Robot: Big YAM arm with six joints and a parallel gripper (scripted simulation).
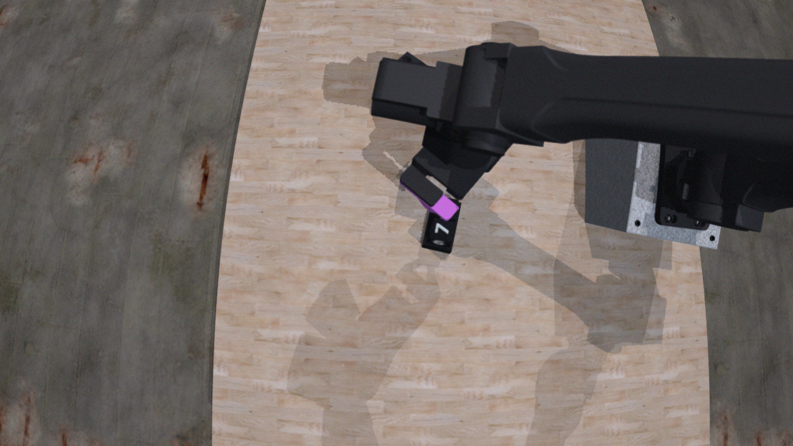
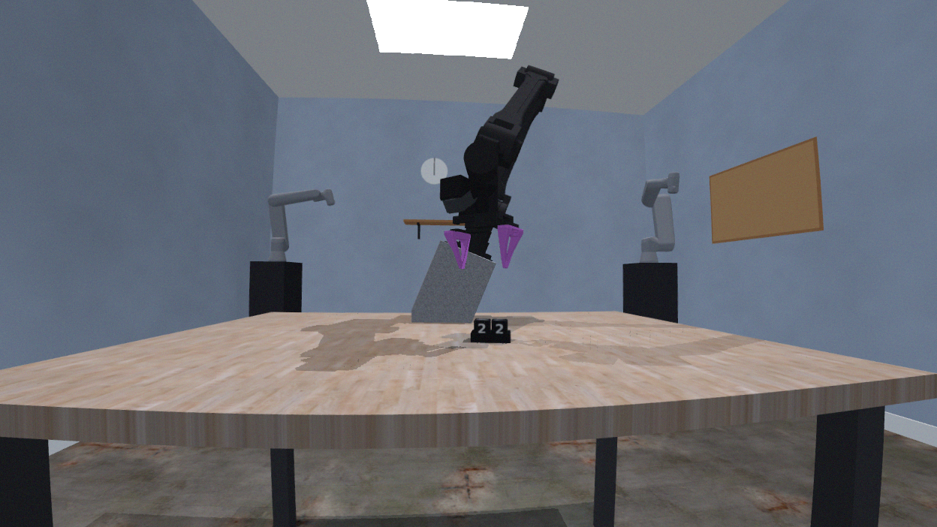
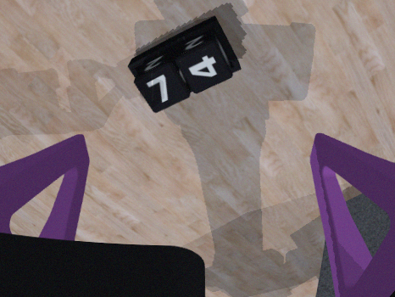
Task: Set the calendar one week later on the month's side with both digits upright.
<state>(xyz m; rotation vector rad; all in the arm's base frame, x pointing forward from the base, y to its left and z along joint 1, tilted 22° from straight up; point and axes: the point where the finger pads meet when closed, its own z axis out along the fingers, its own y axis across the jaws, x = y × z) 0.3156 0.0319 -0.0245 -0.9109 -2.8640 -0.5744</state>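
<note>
My gripper is now 30 mm to the right of the black cube and 120 mm above it. The rest, counted from my hand: black tray 20 mm to the left, 140 mm below.
</note>
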